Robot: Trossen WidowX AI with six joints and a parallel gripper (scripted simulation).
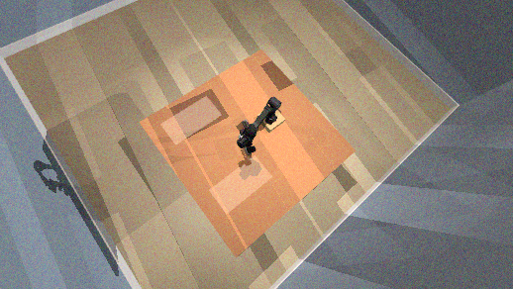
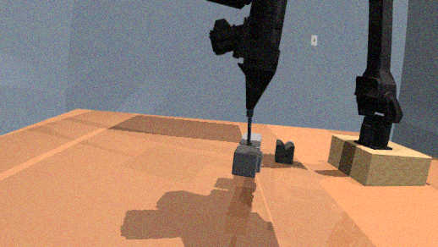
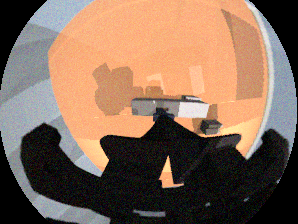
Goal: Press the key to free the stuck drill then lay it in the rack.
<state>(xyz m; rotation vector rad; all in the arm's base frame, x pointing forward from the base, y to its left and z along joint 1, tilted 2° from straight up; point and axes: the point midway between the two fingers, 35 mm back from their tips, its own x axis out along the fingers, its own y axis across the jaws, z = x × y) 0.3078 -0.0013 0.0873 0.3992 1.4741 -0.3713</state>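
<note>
Now: the dark blue key 30 mm below my gripper tip. Round my gripper tip: grey notched rack 170 mm behind, 140 mm to the right, 110 mm below; then tan drill 30 mm behind, 40 mm to the right, 80 mm below.
</note>
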